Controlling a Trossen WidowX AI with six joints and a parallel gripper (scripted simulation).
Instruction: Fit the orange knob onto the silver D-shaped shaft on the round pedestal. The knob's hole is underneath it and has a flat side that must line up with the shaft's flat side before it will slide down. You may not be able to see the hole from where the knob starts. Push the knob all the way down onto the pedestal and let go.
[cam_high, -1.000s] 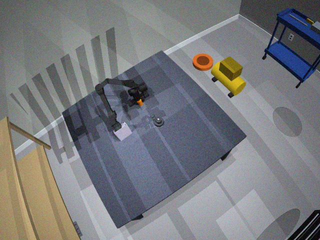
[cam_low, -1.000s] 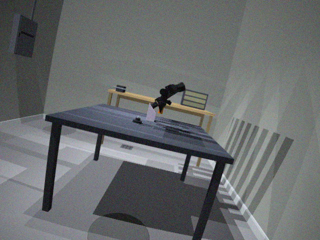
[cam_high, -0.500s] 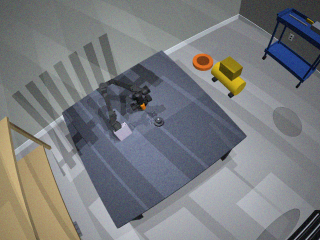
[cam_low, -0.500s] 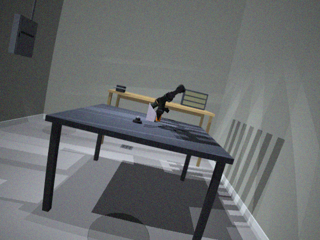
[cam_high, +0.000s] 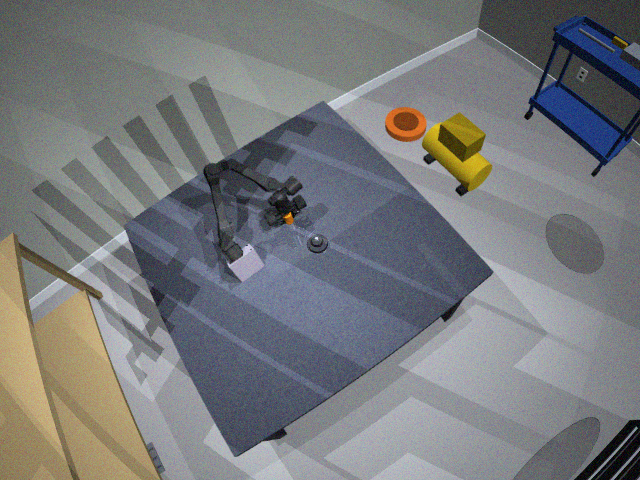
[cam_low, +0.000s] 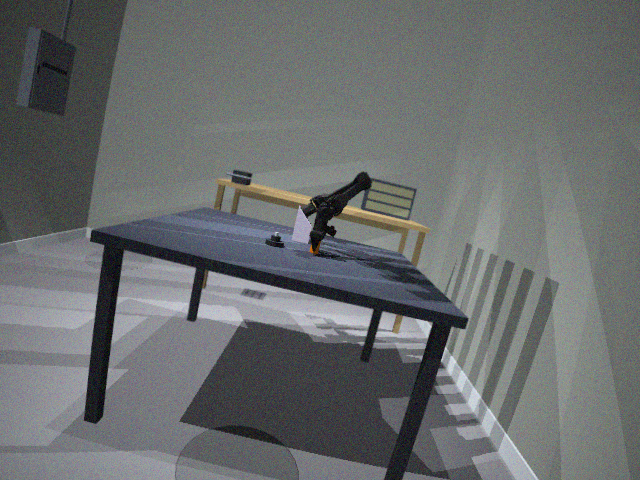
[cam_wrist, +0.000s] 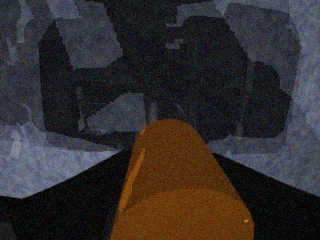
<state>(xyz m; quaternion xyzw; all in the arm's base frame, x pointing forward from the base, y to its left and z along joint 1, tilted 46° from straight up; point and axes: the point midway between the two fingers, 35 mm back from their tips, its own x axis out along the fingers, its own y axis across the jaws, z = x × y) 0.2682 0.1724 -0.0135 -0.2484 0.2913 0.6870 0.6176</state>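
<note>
Right now my gripper tip is 30 mm below the orange knob. The rest, counted from my gripper tip: round dark pedestal (50 mm ahead, 180 mm to the right, 20 mm above).
</note>
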